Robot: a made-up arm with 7 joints. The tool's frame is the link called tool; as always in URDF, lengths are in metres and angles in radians. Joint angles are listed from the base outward. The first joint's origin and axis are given. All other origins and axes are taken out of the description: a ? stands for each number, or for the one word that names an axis. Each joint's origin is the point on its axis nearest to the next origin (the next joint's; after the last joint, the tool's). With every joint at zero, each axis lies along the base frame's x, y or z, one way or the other. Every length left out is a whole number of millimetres.
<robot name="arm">
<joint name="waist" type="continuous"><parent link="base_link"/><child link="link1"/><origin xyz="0 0.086 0" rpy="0 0 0"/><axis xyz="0 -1 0"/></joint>
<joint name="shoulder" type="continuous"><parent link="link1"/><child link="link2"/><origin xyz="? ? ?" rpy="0 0 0"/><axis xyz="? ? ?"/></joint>
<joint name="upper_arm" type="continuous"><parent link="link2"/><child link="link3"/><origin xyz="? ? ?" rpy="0 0 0"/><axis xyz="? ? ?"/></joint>
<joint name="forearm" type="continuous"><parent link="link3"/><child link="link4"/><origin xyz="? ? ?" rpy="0 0 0"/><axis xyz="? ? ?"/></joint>
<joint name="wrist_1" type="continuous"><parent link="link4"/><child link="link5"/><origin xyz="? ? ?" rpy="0 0 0"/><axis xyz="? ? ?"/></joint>
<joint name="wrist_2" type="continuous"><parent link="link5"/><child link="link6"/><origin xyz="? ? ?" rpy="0 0 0"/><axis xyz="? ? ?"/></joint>
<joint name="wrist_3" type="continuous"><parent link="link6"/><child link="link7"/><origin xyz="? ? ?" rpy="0 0 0"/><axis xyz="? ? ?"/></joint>
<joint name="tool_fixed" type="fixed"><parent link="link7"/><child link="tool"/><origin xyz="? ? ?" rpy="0 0 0"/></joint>
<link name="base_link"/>
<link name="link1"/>
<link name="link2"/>
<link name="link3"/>
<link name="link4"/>
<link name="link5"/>
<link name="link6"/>
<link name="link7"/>
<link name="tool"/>
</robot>
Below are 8 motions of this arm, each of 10 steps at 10 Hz.
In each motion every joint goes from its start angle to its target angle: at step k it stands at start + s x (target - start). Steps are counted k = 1, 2, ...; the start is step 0. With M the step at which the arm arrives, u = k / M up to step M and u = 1 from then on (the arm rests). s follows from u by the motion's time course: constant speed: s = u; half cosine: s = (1 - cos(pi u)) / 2; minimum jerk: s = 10 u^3 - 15 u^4 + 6 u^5.
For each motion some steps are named. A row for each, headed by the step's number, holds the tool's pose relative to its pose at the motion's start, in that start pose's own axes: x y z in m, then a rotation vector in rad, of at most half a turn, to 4 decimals.
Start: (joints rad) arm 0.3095 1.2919 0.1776 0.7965 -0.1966 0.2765 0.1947
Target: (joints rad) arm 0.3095 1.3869 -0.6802 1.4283 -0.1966 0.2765 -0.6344
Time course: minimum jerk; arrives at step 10
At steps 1, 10:
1: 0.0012 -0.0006 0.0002 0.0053 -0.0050 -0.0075
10: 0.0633 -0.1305 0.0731 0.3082 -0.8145 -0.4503

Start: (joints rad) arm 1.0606 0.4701 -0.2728 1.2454 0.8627 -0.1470 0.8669
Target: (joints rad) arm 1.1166 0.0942 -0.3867 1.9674 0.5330 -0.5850 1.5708
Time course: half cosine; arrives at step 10
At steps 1, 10:
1: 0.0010 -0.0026 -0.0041 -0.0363 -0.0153 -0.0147
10: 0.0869 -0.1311 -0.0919 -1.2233 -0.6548 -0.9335

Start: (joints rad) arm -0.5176 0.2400 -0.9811 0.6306 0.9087 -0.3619 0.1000
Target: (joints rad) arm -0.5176 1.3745 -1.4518 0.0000 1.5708 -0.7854 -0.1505
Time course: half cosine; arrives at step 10
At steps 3, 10:
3: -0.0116 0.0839 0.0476 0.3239 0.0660 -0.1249
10: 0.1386 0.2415 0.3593 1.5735 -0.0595 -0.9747

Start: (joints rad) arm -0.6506 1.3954 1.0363 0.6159 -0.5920 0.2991 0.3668
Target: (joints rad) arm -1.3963 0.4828 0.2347 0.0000 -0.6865 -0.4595 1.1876
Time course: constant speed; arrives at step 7
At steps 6, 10:
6: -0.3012 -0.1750 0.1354 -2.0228 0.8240 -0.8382
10: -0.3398 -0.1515 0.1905 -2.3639 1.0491 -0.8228

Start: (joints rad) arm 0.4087 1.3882 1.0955 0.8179 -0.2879 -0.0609 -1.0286
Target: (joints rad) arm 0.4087 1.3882 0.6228 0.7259 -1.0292 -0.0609 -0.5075
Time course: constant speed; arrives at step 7
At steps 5, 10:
5: -0.0043 -0.0193 0.0440 -0.6430 -0.6158 -0.4520
10: -0.0091 -0.0233 0.0615 -0.8648 -0.8515 -0.6797

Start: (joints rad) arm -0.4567 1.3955 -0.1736 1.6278 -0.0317 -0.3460 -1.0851
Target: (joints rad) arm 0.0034 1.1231 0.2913 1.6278 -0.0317 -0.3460 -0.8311
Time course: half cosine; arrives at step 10
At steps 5, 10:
5: 0.0077 0.0362 -0.0600 0.3459 -0.0737 0.0120
10: 0.0171 0.0920 -0.0944 0.6891 -0.1322 0.0269

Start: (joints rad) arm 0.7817 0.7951 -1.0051 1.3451 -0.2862 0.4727 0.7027
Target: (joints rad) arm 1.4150 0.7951 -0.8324 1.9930 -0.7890 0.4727 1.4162
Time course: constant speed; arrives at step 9
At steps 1, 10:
1: 0.0133 0.0173 0.0201 0.0502 -0.0334 -0.0678
10: 0.0852 0.0414 0.2141 0.5975 0.0527 -0.5372

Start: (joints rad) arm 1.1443 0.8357 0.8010 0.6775 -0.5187 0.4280 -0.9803
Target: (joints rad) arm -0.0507 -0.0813 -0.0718 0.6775 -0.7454 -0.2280 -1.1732
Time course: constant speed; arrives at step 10
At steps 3, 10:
3: -0.1072 -0.0287 0.0962 -0.2746 -0.4918 -0.2648
10: -0.3635 0.1988 0.2211 -1.3970 -0.7942 -0.5644

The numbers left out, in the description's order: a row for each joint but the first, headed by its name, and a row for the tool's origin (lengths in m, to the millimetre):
shoulder: xyz 0 0 0, axis 1 0 0
upper_arm: xyz 0 0 -0.159, axis 0 0 1
forearm: xyz 0 0 0, axis 0 -1 0
wrist_1: xyz 0 0 -0.196, axis 0 0 1
wrist_2: xyz 0 0 0, axis 0 1 0
wrist_3: xyz 0 0 0, axis -1 0 0
tool: xyz 0 0 0

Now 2 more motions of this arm.
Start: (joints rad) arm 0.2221 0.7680 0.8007 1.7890 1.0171 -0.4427 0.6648
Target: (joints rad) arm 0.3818 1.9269 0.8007 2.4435 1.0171 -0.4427 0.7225
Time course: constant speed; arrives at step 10
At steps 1, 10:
1: 0.0155 -0.0026 -0.0280 -0.1605 -0.0550 -0.0536
10: 0.1180 -0.1587 -0.1171 -1.6649 -0.3348 -0.4420

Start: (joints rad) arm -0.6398 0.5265 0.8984 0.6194 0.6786 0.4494 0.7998
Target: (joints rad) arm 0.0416 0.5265 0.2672 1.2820 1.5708 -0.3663 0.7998
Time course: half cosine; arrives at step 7
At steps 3, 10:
3: 0.0321 -0.0975 -0.0623 -0.5377 -0.4685 -0.1573
10: 0.0603 -0.2777 -0.0658 -1.3398 -1.1413 0.0575

